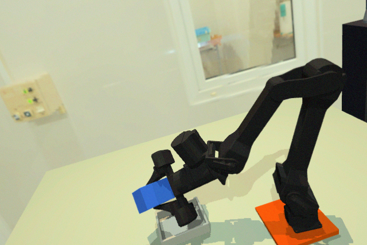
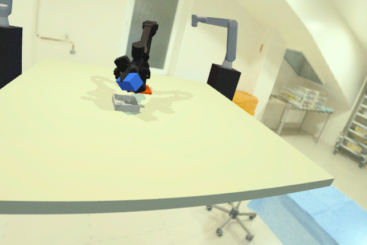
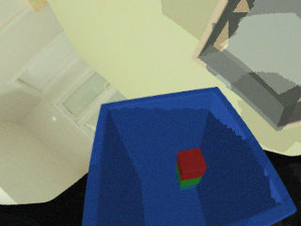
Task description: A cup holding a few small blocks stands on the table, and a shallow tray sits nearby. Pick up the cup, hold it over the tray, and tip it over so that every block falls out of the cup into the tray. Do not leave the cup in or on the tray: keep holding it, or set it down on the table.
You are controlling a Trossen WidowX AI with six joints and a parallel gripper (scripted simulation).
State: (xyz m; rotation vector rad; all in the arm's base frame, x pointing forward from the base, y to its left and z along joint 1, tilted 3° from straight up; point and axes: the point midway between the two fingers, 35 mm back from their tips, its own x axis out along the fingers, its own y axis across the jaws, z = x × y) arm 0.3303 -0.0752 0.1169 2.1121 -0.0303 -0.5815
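The red block lies 10 mm behind my gripper tip and 20 mm to the left of it. From my gripper tip the other things lie so: blue square cup 30 mm to the left, 20 mm above.
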